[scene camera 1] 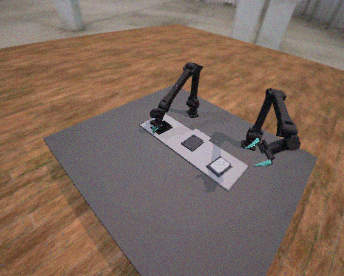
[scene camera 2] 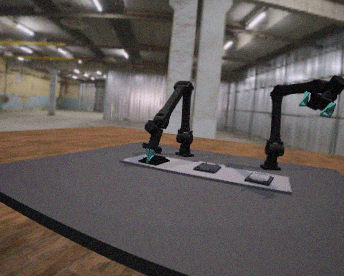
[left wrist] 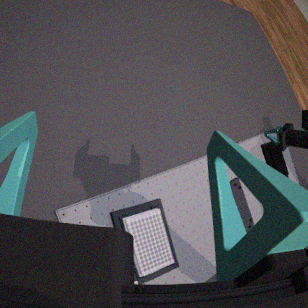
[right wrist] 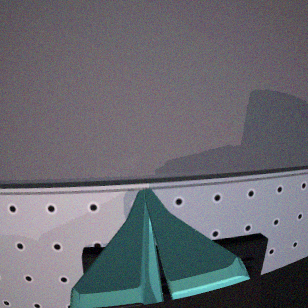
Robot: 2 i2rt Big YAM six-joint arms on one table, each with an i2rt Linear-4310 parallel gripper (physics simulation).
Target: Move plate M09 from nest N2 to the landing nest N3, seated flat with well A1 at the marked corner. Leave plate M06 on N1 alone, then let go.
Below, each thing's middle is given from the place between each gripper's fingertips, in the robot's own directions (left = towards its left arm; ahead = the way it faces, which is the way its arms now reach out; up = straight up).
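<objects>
My left hand is 16 cm past the pale gridded chip (left wrist: 151,251), 17 cm to the left of it and 35 cm above it. As for my right gripper, it is 1 cm below the pale gridded chip, 12 cm past it and 59 cm to the right of it.
</objects>
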